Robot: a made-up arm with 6 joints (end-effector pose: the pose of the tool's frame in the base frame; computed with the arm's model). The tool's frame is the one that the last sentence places.
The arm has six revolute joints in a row. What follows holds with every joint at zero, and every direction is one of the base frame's. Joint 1 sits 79 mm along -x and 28 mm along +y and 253 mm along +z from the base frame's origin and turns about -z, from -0.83 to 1.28 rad. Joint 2 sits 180 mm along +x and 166 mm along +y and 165 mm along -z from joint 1 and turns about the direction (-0.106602, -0.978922, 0.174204), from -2.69 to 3.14 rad. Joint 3 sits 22 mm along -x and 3 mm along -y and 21 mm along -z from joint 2 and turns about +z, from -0.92 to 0.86 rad. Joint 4 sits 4 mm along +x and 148 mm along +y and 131 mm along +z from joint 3 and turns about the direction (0.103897, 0.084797, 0.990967), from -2.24 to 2.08 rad. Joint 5 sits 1 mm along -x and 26 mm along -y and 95 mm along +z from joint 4 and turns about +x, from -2.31 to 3.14 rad. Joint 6 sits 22 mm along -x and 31 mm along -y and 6 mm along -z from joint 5 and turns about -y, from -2.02 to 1.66 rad. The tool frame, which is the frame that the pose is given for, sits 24 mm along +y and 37 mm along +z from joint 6; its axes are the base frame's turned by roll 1.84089, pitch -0.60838 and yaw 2.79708 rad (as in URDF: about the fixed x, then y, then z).
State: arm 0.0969 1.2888 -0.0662 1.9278 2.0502 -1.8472
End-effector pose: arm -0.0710 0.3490 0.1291 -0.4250 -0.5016 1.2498
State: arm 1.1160 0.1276 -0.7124 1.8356 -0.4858 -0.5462
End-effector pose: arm 0.2608 -0.0989 0.3230 -1.3735 -2.1145 -1.0798
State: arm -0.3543 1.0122 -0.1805 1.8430 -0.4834 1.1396
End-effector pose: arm -0.1398 0.2862 0.2368 2.7301 -0.8833 -0.4691
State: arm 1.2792 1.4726 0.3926 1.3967 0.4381 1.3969
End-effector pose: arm 0.1408 0.1171 0.0749 1.1404 -2.5683 -1.2932
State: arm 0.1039 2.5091 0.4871 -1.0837 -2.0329 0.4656
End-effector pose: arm 0.1196 0.2404 -0.1867 0.5538 0.3334 0.1859
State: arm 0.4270 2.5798 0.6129 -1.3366 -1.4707 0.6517
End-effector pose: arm 0.1989 0.1418 -0.2076 0.0343 0.2162 0.0622
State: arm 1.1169 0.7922 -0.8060 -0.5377 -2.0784 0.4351
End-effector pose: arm 0.2491 0.0901 0.2661 2.6619 0.6156 -0.7004
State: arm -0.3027 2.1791 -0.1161 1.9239 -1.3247 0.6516
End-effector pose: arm -0.1619 0.2454 -0.0290 -1.6495 0.3351 -1.2713
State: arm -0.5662 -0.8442 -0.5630 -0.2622 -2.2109 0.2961
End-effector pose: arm 0.0814 0.4651 0.1924 -0.3213 -2.1724 1.7320
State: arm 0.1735 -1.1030 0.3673 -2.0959 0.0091 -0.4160
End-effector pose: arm 0.3345 0.2670 0.2855 2.7398 0.3627 0.1255
